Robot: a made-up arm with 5 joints. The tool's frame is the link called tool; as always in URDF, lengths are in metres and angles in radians. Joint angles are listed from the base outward. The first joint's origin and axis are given. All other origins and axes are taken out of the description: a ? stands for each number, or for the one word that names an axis. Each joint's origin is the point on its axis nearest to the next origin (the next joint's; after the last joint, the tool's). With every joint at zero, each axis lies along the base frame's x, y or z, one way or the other. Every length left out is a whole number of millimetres.
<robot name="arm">
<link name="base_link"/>
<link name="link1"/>
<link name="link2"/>
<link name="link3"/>
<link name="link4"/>
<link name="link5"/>
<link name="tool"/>
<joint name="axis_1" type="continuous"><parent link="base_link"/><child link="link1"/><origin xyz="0.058 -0.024 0.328"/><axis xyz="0 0 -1"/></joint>
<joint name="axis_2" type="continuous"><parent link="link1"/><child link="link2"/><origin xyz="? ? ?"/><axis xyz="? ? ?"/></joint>
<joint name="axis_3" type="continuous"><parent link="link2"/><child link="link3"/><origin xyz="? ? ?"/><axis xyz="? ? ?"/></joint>
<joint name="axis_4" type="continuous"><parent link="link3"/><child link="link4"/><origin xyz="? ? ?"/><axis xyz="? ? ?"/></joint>
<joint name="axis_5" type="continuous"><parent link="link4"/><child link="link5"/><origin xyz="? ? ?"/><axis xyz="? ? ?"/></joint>
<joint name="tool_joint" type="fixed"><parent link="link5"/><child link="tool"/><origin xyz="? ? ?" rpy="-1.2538 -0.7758 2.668"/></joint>
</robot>
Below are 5 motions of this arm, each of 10 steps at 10 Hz.
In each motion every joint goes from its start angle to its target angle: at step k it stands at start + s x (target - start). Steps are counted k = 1, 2, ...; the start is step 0. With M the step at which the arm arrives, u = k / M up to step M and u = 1 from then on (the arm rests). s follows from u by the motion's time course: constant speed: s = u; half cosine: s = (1 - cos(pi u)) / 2; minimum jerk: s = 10 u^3 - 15 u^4 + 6 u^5.
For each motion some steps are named. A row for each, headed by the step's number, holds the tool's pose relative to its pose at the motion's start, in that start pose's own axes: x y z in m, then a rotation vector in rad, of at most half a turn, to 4 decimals.
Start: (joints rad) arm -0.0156 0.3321 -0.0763 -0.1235 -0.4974
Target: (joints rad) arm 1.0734 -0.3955 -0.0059 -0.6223 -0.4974
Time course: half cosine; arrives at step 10
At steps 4, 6, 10:
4: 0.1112 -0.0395 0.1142 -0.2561 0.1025 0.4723
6: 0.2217 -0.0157 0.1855 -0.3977 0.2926 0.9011
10: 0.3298 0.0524 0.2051 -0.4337 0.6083 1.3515

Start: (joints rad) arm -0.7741 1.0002 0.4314 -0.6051 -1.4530
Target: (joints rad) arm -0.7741 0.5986 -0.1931 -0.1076 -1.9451
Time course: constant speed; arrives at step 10
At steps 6, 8, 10:
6: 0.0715 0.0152 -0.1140 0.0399 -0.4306 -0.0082
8: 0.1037 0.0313 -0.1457 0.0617 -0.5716 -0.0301
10: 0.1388 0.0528 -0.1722 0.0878 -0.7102 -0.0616

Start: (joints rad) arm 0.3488 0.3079 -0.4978 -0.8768 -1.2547
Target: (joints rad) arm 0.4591 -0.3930 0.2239 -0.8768 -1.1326
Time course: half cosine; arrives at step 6
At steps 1, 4, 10:
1: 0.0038 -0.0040 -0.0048 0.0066 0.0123 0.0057
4: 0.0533 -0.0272 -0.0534 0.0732 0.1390 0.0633
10: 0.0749 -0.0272 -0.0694 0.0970 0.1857 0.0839

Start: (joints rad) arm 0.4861 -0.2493 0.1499 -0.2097 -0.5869
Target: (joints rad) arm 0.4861 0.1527 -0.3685 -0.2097 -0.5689
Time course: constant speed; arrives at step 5
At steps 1, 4, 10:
1: -0.0077 -0.0069 -0.0020 0.0050 -0.0066 0.0221
4: -0.0316 -0.0217 -0.0053 0.0195 -0.0261 0.0884
10: -0.0397 -0.0247 -0.0056 0.0242 -0.0325 0.1106

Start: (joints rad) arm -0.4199 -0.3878 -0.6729 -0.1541 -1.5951
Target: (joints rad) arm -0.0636 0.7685 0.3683 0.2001 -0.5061
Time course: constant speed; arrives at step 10
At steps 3, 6, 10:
3: -0.0165 -0.0044 0.2087 -0.2816 0.8123 -0.1097
6: 0.0688 0.0610 0.3804 -0.6091 1.5128 -0.4392
10: 0.2429 0.2199 0.4481 -1.2062 1.9712 -1.2672

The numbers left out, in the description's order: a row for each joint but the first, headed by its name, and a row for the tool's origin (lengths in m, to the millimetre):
axis_2: xyz 0.042 0.015 0, axis 0 1 0
axis_3: xyz 0.069 0 0.14, axis 0 1 0
axis_4: xyz 0.147 0 0.024, axis 0 1 0
axis_5: xyz 0.077 0 0.019, axis -1 0 0
tool: xyz 0 -0.004 -0.004

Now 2 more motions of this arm.
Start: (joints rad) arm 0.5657 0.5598 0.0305 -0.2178 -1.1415
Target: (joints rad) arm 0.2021 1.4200 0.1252 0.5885 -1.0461
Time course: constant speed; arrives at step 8
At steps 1, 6, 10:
1: -0.0426 0.0148 0.0224 -0.0648 0.1515 -0.1550
6: -0.1641 0.1452 0.1738 -0.3409 0.9997 -0.8560
10: -0.1619 0.2023 0.2392 -0.4512 1.3759 -1.0877

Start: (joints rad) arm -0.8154 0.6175 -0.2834 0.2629 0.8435
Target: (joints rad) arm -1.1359 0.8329 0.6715 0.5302 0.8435
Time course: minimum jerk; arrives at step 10
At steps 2, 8, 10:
2: -0.0026 -0.0006 -0.0194 0.0719 -0.0396 -0.0231
8: 0.0179 0.1279 -0.2501 1.2128 -0.4732 -0.4649
10: 0.0219 0.1426 -0.2570 1.2880 -0.4900 -0.5021

